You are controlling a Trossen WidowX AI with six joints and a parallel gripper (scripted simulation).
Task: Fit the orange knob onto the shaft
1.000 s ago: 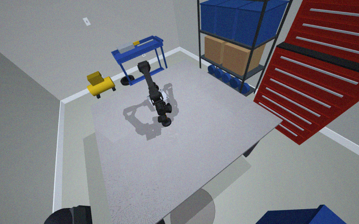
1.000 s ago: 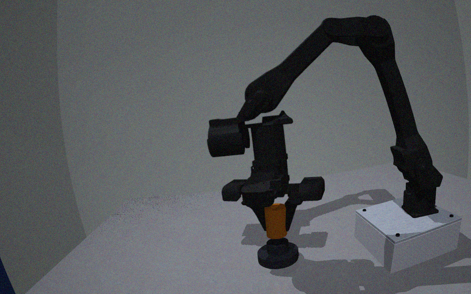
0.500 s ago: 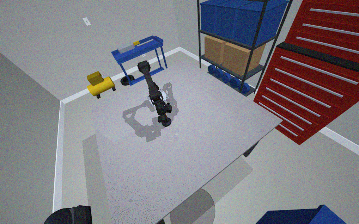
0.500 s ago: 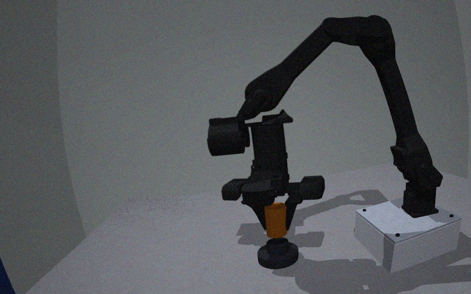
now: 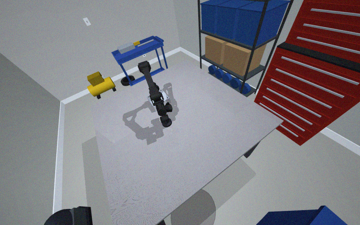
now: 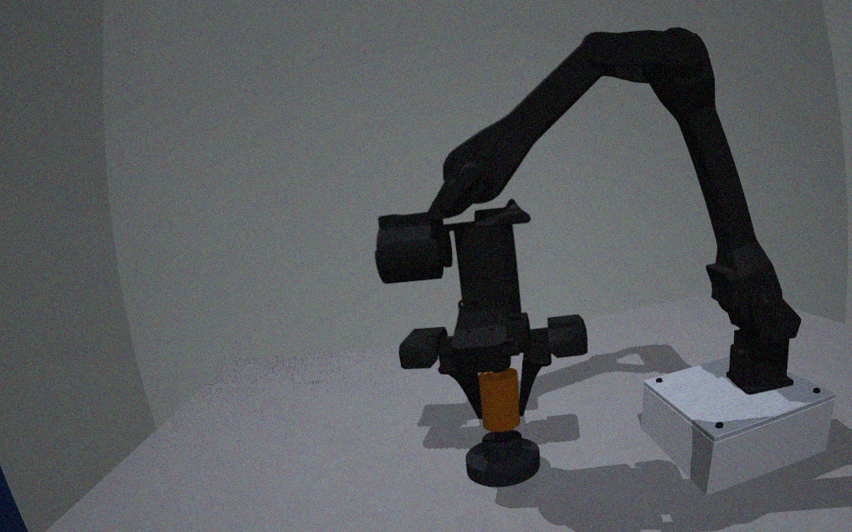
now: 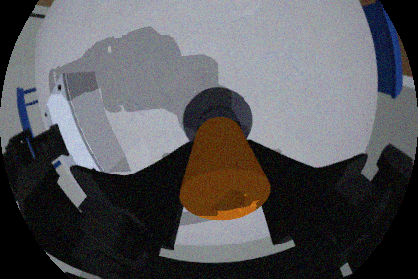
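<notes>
My gripper tip is 20 mm below the orange knob. The rest, counted from my gripper tip: dark round pedestal: 40 mm below.
</notes>
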